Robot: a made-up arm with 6 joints. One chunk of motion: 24 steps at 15 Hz.
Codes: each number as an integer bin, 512 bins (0 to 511) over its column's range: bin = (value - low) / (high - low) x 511, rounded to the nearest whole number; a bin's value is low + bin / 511 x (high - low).
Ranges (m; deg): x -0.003..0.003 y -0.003..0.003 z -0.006..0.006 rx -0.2..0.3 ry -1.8..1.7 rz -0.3..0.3
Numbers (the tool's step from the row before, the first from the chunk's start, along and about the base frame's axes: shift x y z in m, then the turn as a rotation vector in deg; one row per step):
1: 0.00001 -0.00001 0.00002 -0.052 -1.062 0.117
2: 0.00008 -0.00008 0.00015 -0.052 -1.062 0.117
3: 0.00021 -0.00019 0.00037 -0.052 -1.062 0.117
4: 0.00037 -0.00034 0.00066 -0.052 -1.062 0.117
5: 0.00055 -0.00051 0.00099 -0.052 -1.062 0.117
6: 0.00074 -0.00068 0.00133 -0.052 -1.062 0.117
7: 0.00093 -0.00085 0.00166 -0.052 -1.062 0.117
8: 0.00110 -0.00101 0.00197 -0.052 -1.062 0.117
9: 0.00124 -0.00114 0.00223 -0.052 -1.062 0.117
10: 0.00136 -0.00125 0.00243 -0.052 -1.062 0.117
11: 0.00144 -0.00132 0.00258 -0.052 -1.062 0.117
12: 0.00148 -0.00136 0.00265 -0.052 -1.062 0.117
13: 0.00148 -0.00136 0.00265 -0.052 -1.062 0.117
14: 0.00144 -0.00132 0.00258 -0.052 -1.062 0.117
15: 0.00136 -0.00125 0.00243 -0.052 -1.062 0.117
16: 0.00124 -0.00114 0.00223 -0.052 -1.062 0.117
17: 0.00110 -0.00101 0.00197 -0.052 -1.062 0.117
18: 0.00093 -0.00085 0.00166 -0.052 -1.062 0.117
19: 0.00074 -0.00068 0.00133 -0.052 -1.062 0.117
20: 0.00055 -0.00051 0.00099 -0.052 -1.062 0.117
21: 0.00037 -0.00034 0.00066 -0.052 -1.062 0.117
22: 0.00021 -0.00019 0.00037 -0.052 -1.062 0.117
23: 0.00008 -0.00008 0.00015 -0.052 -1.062 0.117
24: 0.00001 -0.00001 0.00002 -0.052 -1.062 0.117
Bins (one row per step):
1: 256 255 256 151 108 355
2: 262 249 262 151 108 355
3: 273 239 271 151 108 355
4: 287 227 284 151 108 355
5: 302 212 298 151 108 355
6: 319 198 312 151 108 355
7: 335 183 326 151 108 355
8: 349 169 339 151 108 355
9: 361 158 350 151 108 355
10: 371 149 359 151 108 355
11: 378 143 365 151 108 355
12: 382 140 368 151 108 355
13: 382 140 368 151 108 355
14: 378 143 365 151 108 355
15: 371 149 359 151 108 355
16: 361 158 350 151 108 355
17: 349 169 339 151 108 355
18: 335 183 326 151 108 355
19: 319 198 312 151 108 355
20: 302 212 298 151 108 355
21: 287 227 284 151 108 355
22: 273 239 271 151 108 355
23: 262 249 262 151 108 355
24: 256 255 256 151 108 355

